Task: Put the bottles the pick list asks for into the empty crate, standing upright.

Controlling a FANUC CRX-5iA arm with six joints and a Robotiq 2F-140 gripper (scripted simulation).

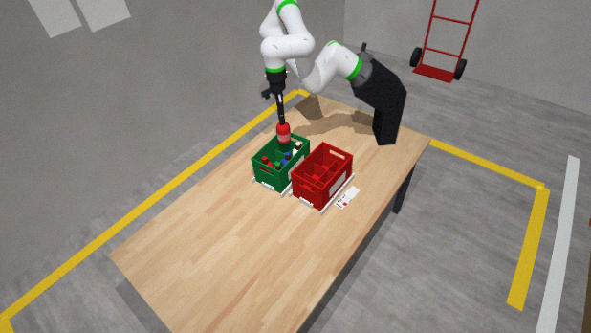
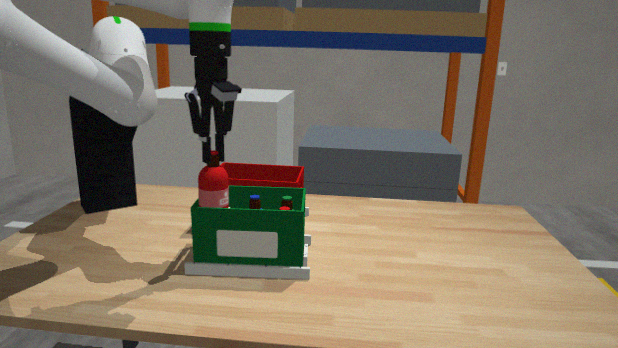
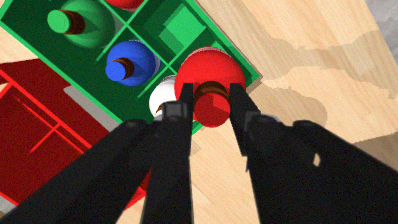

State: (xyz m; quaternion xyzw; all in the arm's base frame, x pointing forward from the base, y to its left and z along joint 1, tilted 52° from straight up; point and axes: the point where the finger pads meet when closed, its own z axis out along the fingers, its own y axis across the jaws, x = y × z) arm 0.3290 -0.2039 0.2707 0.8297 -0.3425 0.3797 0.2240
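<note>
Now: the red-capped bottle 80 mm below my hand. The rest, counted from my hand: green crate: 230 mm below, 100 mm ahead, 20 mm to the left; blue-label bottle: 220 mm below, 100 mm ahead, 70 mm to the left; white-capped bottle: 220 mm below, 90 mm to the left, 20 mm ahead.
</note>
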